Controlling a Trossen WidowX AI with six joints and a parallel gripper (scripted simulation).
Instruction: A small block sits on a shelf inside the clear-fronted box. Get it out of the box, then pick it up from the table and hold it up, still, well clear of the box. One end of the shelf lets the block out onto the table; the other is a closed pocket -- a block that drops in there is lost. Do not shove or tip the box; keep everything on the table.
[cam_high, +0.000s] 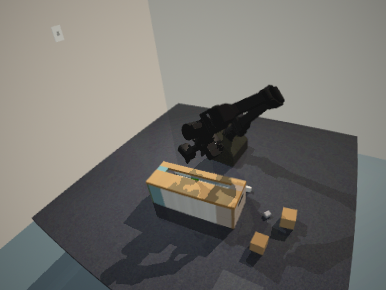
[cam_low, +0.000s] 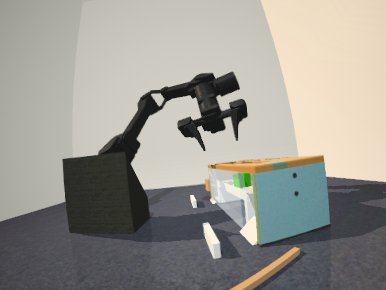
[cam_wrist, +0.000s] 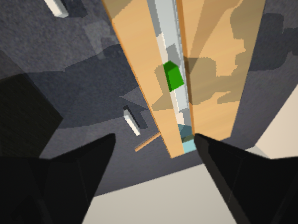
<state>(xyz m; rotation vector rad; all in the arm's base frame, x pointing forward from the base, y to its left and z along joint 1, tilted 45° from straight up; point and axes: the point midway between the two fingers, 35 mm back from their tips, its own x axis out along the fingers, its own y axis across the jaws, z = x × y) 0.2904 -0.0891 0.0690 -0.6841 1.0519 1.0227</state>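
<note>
Right now the box is 12 cm below my gripper tip, 4 cm ahead of it and 3 cm to the left of it. Round my gripper tip: thin tan stick 23 cm to the right, 17 cm below, 3 cm behind.
</note>
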